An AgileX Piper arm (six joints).
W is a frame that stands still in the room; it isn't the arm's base.
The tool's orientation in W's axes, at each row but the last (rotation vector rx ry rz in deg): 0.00 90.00 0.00; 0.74 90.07 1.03; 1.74 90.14 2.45; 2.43 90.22 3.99; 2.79 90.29 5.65; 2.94 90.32 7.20; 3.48 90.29 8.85; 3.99 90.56 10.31; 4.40 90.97 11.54; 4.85 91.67 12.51
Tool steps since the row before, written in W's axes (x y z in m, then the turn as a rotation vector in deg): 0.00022 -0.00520 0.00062 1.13 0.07 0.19; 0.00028 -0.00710 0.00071 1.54 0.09 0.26; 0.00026 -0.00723 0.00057 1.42 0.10 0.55; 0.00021 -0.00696 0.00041 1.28 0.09 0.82; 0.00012 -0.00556 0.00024 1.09 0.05 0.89; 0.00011 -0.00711 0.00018 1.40 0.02 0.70; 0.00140 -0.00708 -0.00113 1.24 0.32 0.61; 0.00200 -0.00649 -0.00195 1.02 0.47 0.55; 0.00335 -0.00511 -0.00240 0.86 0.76 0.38; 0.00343 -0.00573 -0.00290 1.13 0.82 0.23
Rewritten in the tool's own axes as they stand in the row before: -0.00062 -0.00520 0.00022 -0.19 0.07 1.13; -0.00085 -0.00709 0.00026 -0.26 0.09 1.54; -0.00091 -0.00720 0.00020 -0.55 0.11 1.42; -0.00091 -0.00692 0.00009 -0.82 0.13 1.28; -0.00076 -0.00551 -0.00006 -0.89 0.10 1.09; -0.00098 -0.00704 -0.00023 -0.71 0.03 1.40; 0.00014 -0.00724 0.00098 -0.58 0.33 1.25; 0.00087 -0.00684 0.00155 -0.49 0.48 1.05; 0.00137 -0.00569 0.00296 -0.27 0.75 0.91; 0.00161 -0.00644 0.00299 -0.12 0.75 1.19
